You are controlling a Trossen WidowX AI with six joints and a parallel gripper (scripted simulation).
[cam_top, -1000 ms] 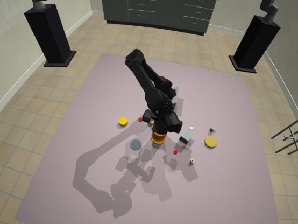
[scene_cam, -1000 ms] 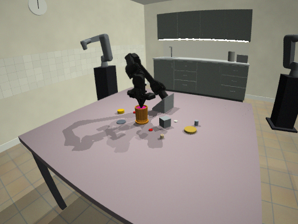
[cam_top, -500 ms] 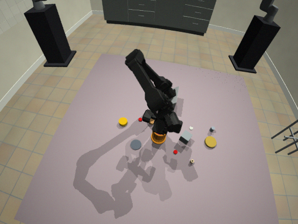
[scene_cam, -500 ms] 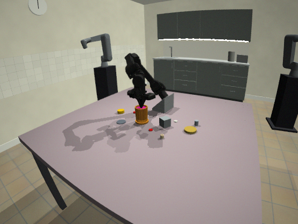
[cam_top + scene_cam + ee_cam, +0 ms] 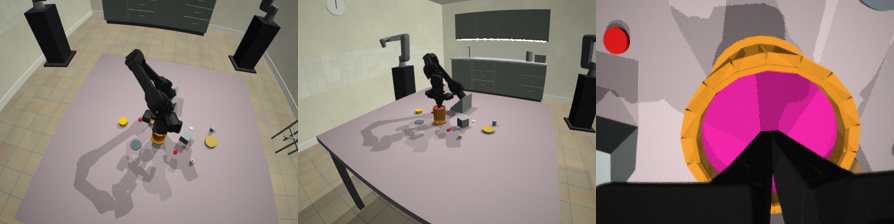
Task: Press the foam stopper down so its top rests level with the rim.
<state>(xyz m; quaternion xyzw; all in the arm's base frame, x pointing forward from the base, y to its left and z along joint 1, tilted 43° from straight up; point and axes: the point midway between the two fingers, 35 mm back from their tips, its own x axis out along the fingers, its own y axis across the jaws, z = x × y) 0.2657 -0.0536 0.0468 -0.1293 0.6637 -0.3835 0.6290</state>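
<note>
Right now my hand is 5 cm above the magenta foam stopper. From my hand the other things lie so: grey disc 13 cm below, 12 cm to the right, 5 cm ahead; red button 12 cm below, 10 cm to the left, 8 cm ahead; brown disc 12 cm below, 10 cm behind, 4 cm to the right.
</note>
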